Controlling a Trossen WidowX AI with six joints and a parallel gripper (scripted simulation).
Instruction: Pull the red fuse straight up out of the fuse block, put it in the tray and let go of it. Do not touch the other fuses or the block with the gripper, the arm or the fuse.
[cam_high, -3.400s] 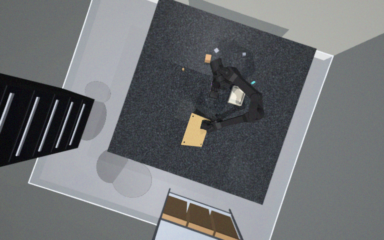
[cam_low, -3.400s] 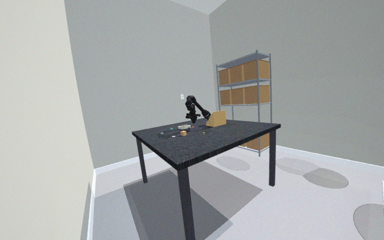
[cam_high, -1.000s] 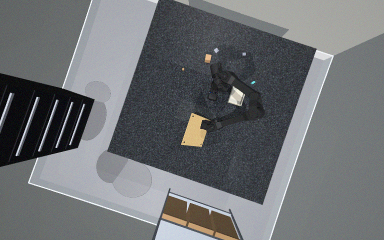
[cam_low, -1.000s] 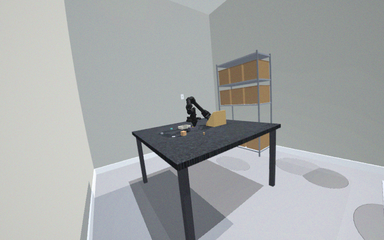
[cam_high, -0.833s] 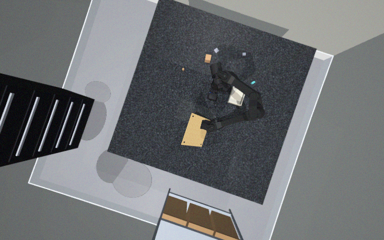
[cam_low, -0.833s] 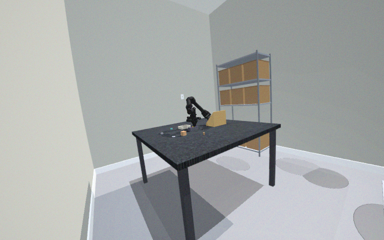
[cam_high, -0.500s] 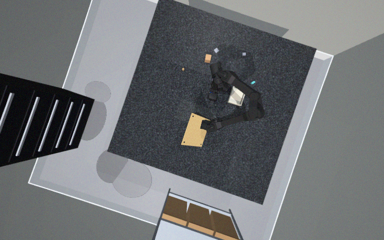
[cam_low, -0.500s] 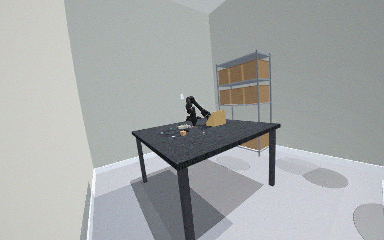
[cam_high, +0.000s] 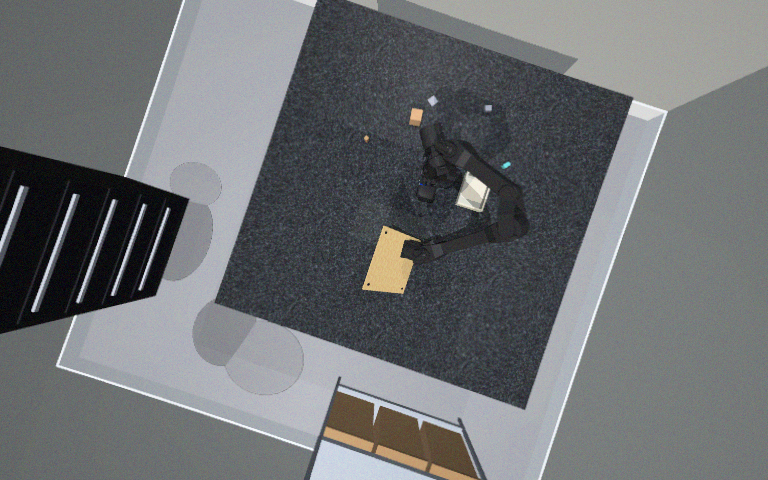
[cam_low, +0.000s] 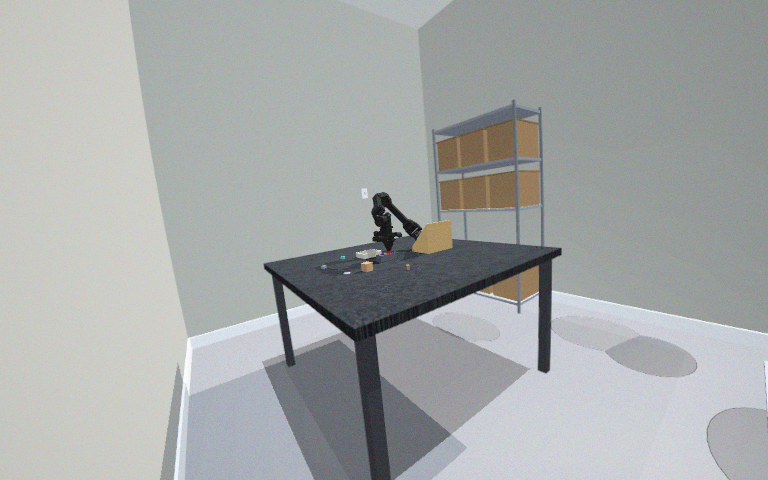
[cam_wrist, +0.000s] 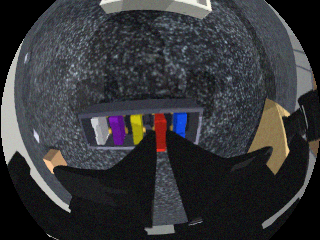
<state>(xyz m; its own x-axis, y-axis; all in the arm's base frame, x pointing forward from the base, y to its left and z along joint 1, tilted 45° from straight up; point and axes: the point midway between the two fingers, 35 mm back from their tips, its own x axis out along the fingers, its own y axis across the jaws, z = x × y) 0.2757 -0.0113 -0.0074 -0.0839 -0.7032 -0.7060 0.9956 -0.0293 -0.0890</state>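
The cream tray is 20 cm to the right of my gripper tip and 4 cm below it. From my gripper tip the other things lie so: red fuse (1 cm below).
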